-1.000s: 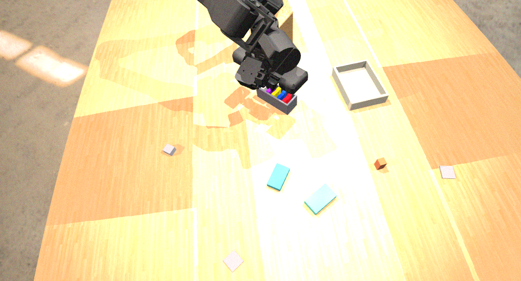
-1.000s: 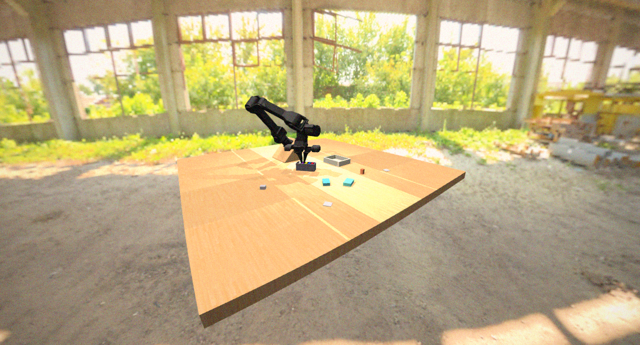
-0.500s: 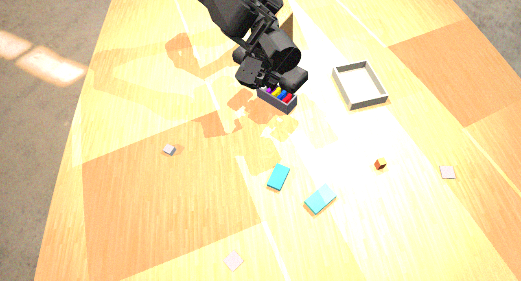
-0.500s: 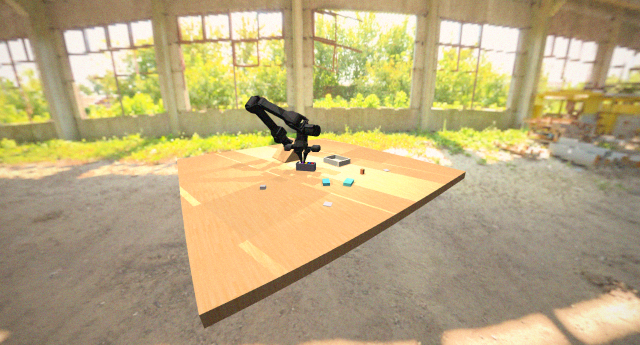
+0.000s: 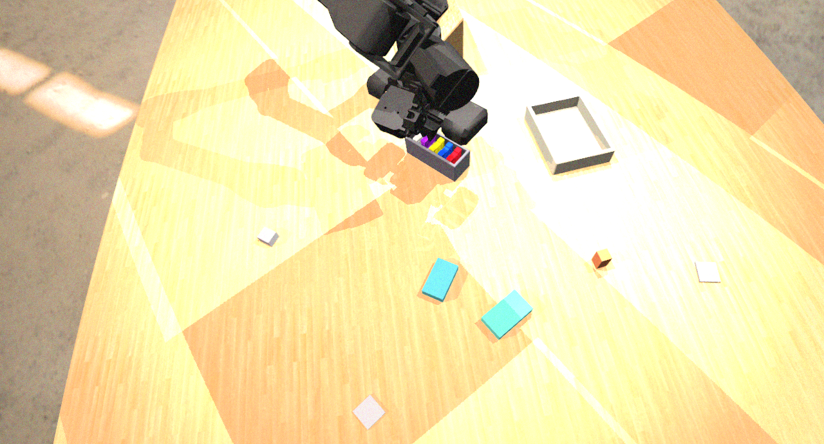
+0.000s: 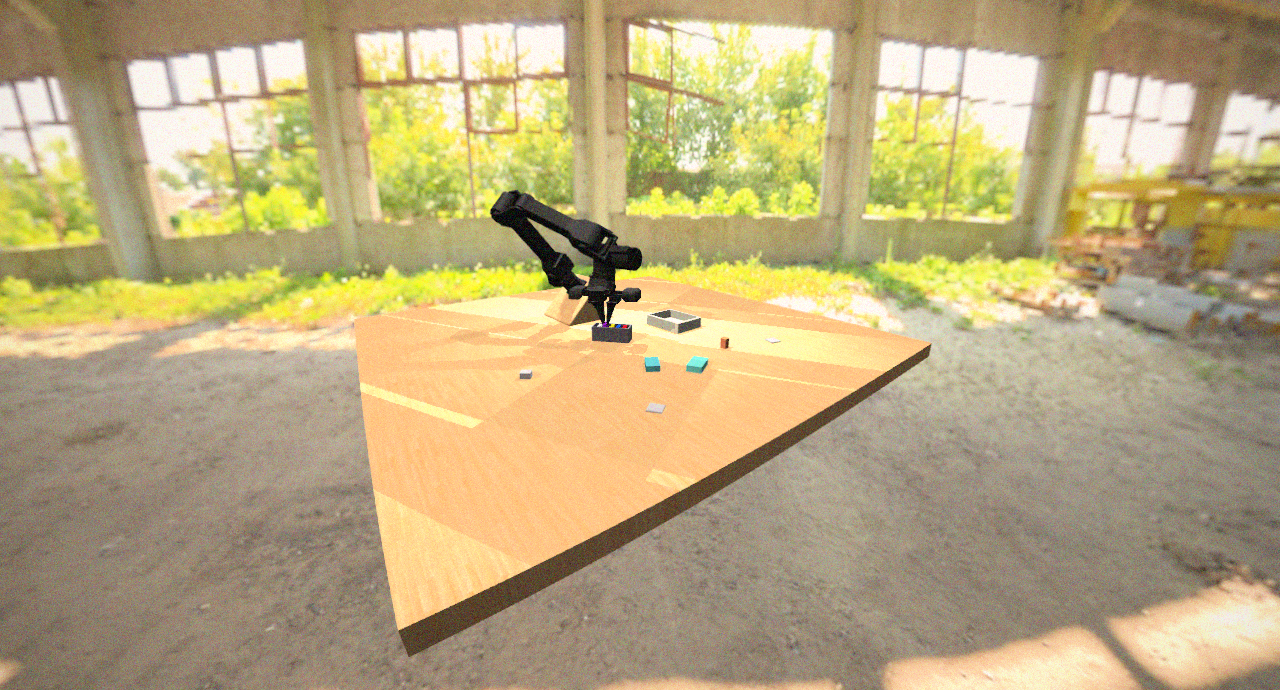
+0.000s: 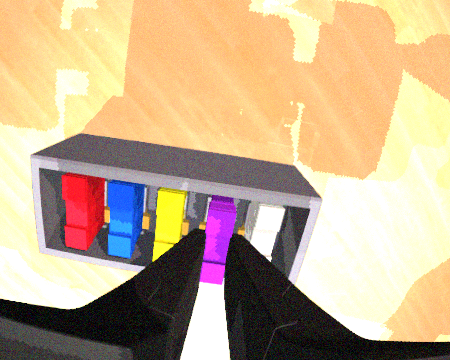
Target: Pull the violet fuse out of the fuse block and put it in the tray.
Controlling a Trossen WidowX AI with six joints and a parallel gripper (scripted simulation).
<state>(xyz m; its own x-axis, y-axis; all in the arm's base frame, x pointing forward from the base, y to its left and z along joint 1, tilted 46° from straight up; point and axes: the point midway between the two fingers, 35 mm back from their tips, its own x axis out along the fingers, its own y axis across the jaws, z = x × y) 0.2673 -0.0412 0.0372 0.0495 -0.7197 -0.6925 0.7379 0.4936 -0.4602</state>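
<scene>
My gripper tip is 10 mm short of the tray, 230 mm to the right of it and 40 mm above it. Round my gripper tip: violet fuse 10 mm below; then orange cube 240 mm ahead, 210 mm to the left, 30 mm below; then grey cube 120 mm ahead, 280 mm to the right, 30 mm below.
</scene>
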